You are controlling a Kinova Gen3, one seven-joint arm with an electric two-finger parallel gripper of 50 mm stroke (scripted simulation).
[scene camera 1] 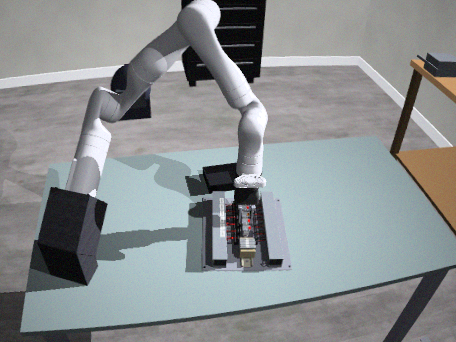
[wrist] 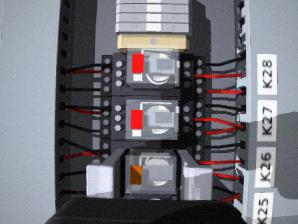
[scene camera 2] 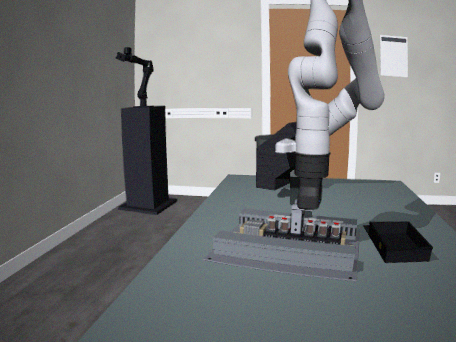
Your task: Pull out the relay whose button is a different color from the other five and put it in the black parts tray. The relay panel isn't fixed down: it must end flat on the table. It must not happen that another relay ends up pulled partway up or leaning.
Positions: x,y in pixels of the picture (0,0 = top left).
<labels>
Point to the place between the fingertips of my gripper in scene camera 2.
297,229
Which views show the black parts tray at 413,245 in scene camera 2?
Scene camera 1 and scene camera 2 only.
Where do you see a relay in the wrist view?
At 147,170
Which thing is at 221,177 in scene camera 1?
A black parts tray.
</labels>
